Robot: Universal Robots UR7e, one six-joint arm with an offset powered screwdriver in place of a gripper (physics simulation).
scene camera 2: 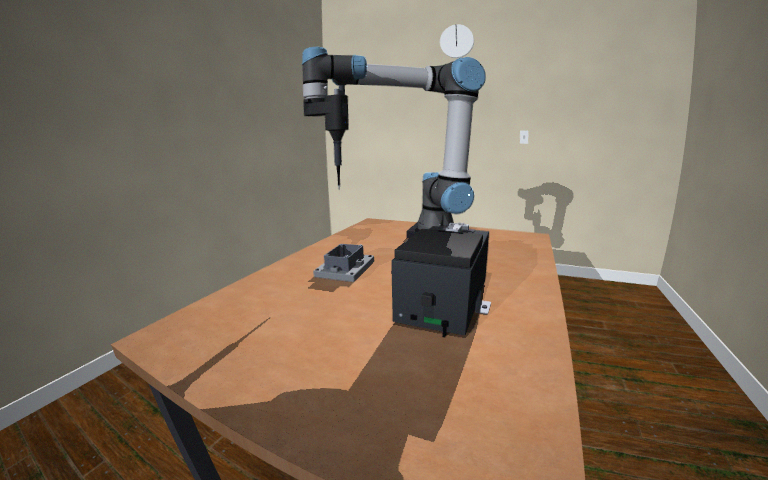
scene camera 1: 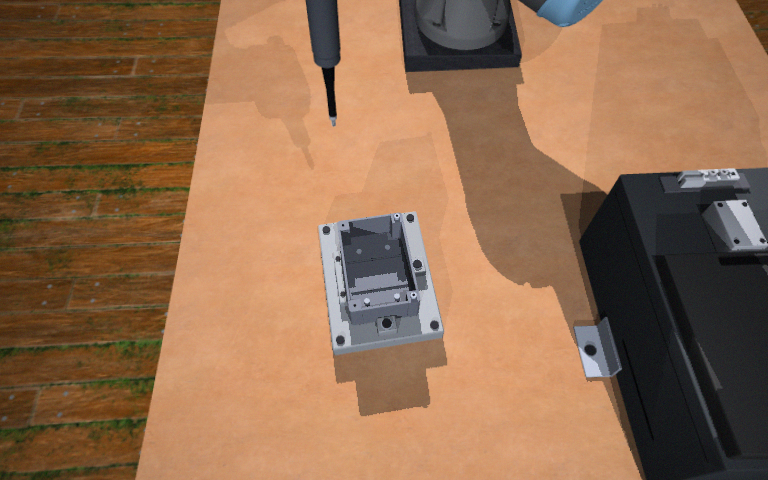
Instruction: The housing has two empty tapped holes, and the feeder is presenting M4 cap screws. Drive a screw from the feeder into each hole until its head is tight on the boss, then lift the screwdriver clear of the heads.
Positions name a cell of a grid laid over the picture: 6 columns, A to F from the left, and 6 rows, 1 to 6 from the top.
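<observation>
There is a toothed screw rail (scene camera 1: F3) here, and I can see it.
</observation>
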